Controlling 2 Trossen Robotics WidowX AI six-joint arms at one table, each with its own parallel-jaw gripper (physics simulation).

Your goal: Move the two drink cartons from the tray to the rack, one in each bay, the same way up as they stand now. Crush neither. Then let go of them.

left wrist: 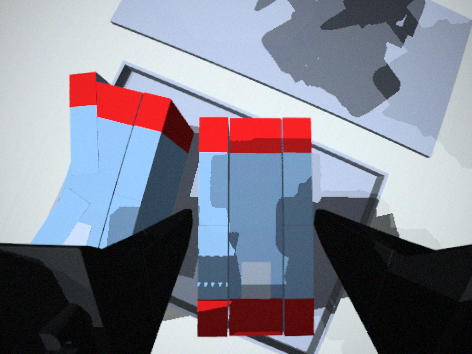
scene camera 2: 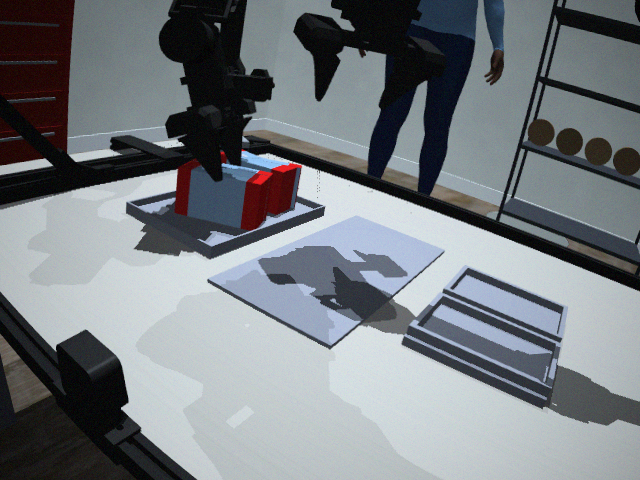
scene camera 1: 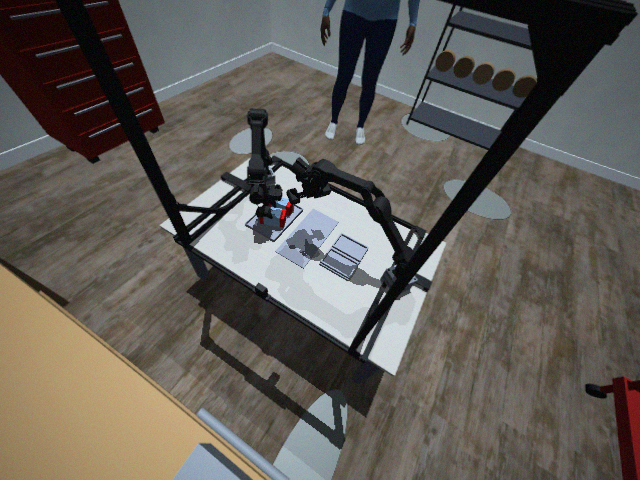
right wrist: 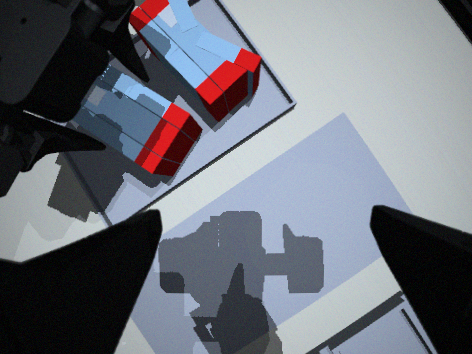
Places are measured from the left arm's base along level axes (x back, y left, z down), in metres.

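Pixels of known places: left gripper, fingertip midpoint: [left wrist: 253, 216] [scene camera 2: 228, 174] [scene camera 1: 273, 212] [right wrist: 124, 112]; right gripper, fingertip midpoint: [scene camera 2: 350, 104] [scene camera 1: 305, 200] [right wrist: 265, 218].
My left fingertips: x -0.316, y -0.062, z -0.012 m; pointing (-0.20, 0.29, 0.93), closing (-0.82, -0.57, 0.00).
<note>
Ahead of a thing's pixels: the offset from my left fingertips to its top centre. Level surfaces: height alone.
Two light-blue cartons with red ends stand in the grey tray [scene camera 1: 273, 239] [scene camera 2: 268, 230] [left wrist: 350, 160]. The near carton @[dy -0.003, dx +0.002, dz -0.006 m] [scene camera 2: 217, 198] [left wrist: 256, 250] [right wrist: 150, 125] is straight-sided. The far carton @[dy +0.066, dx +0.067, dz -0.006 m] [scene camera 2: 284, 188] [left wrist: 120, 165] [right wrist: 200, 60] stands at an angle beside it; its outer side bends inward midway in both wrist views. My left gripper [scene camera 2: 225, 171] [left wrist: 253, 216] [right wrist: 124, 112] is open, its fingers on either side of the near carton at its upper part. My right gripper [scene camera 2: 350, 103] [right wrist: 265, 218] is open and empty, high above the table. The rack @[dy +0.234, dx -0.323, dz +0.048 m] [scene camera 1: 346, 256] [scene camera 2: 475, 358] has two empty bays.
A flat grey-blue mat @[dz +0.064 m] [scene camera 1: 323, 227] [scene camera 2: 310, 322] [left wrist: 200, 30] [right wrist: 310, 165] lies between the tray and the rack. A black frame surrounds the table, with a small black box [scene camera 2: 93, 372] on its front rail. A person [scene camera 1: 361, 62] stands behind the table.
</note>
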